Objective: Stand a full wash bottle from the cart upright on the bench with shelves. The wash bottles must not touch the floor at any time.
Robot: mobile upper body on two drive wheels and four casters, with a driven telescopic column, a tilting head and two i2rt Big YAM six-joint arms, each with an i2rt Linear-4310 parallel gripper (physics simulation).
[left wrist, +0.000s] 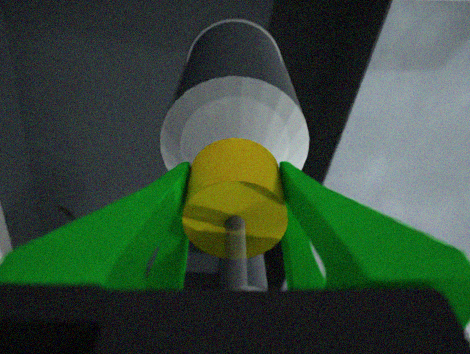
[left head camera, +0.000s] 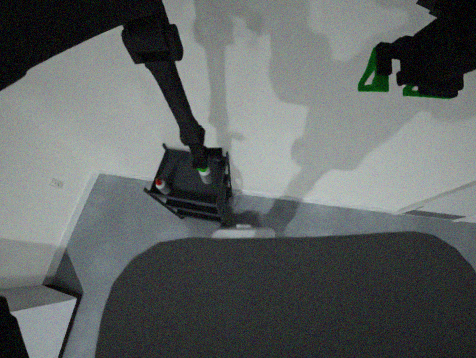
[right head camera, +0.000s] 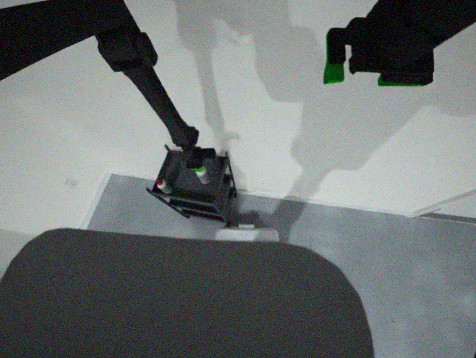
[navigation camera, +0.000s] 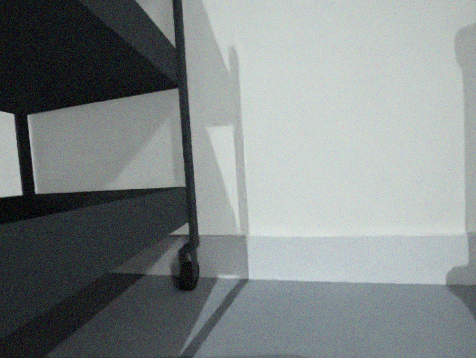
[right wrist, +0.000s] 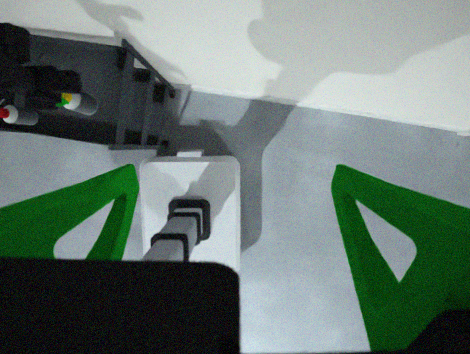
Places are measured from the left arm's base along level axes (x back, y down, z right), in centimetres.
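Where they show: left gripper, fingertip midpoint: [left wrist: 234,176] [left head camera: 203,169] [right head camera: 200,169] [right wrist: 66,97]; right gripper, fingertip midpoint: [left head camera: 381,89] [right head camera: 351,81] [right wrist: 235,175].
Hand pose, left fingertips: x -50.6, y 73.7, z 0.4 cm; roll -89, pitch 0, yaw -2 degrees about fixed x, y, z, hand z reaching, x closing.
After its pixels a point has its place.
My left gripper [left head camera: 202,168] @[y 73.7, x -50.6, z 0.4 cm] [right head camera: 198,168] @[y 73.7, x -50.6, z 0.4 cm] [left wrist: 234,176] @[y 73.7, x -50.6, z 0.4 cm] is shut on the yellow cap of a wash bottle [left head camera: 206,176] @[y 76.6, x -47.7, z 1.5 cm] [right head camera: 202,176] @[y 76.4, x -47.7, z 1.3 cm] [left wrist: 234,107] @[y 74.5, x -50.6, z 2.8 cm] [right wrist: 87,104] @[y 79.2, x -49.4, z 3.4 cm]. The bottle has a white shoulder and a grey body and is over the cart's [left head camera: 181,166] @[y 99.3, x -66.4, z -21.3 cm] [right head camera: 187,175] @[y 99.3, x -59.5, z -17.1 cm] [navigation camera: 184,125] @[y 133.8, x -68.8, z 11.1 cm] dark top shelf. Whether its base touches the shelf is unclear, and so is its fill level. A red-capped wash bottle [left head camera: 163,187] @[y 89.8, x -46.8, z -27.0 cm] [right head camera: 165,187] @[y 90.7, x -46.9, z -26.7 cm] [right wrist: 21,116] @[y 90.9, x -47.9, z -26.1 cm] stands on the cart, left of it in the head views. My right gripper [left head camera: 395,82] [right head camera: 364,77] @[y 12.9, x -35.1, z 45.2 cm] [right wrist: 235,175] @[y 12.9, x -35.1, z 45.2 cm] is open and empty, far from the cart. The bench with shelves cannot be made out.
The cart stands close to the pale wall [navigation camera: 350,125] @[y 135.9, x -68.9, z 42.5 cm]. A white block [left head camera: 242,233] @[y 139.6, x -27.2, z 21.5 cm] [right head camera: 247,234] @[y 139.6, x -26.5, z 23.7 cm] [right wrist: 227,200] @[y 139.6, x -9.8, z 42.1 cm] with a jointed grey column lies near the cart. A white box-like piece of furniture [left head camera: 45,325] @[y 132.0, x 49.0, z -126.0 cm] is at the lower left of the left head view. The dark cart wheel [navigation camera: 187,272] @[y 161.4, x -66.5, z 10.2 cm] rests on the floor.
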